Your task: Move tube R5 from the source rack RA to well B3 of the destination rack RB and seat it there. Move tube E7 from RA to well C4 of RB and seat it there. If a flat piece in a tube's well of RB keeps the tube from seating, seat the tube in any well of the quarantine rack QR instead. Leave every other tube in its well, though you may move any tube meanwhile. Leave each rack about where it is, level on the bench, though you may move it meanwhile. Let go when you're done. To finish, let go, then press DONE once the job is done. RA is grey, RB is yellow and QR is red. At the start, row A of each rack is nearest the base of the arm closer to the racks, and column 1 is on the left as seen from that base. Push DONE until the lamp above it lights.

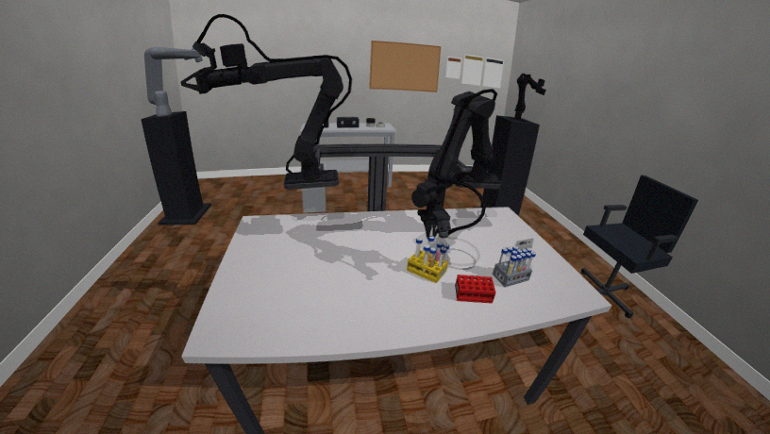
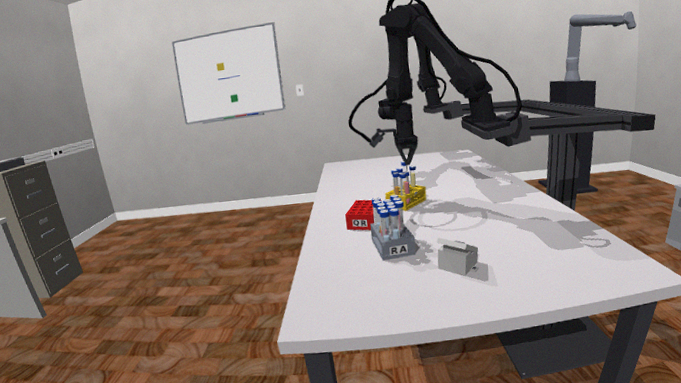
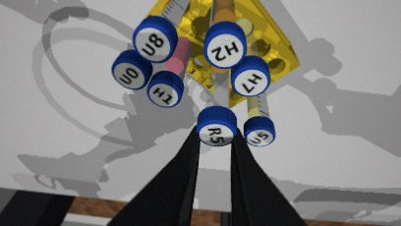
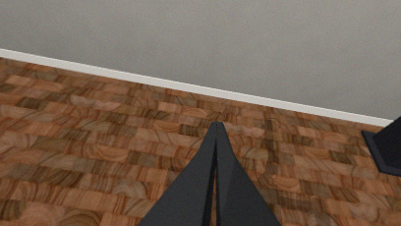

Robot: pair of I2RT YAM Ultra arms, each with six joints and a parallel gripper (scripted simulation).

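Now: the yellow rack RB 10 mm ahead of my left hand and 120 mm below it. Round my left hand: red rack QR (160 mm ahead, 140 mm to the left, 120 mm below); grey button box (60 mm behind, 460 mm to the left, 100 mm below); grey rack RA (90 mm ahead, 330 mm to the left, 120 mm below).
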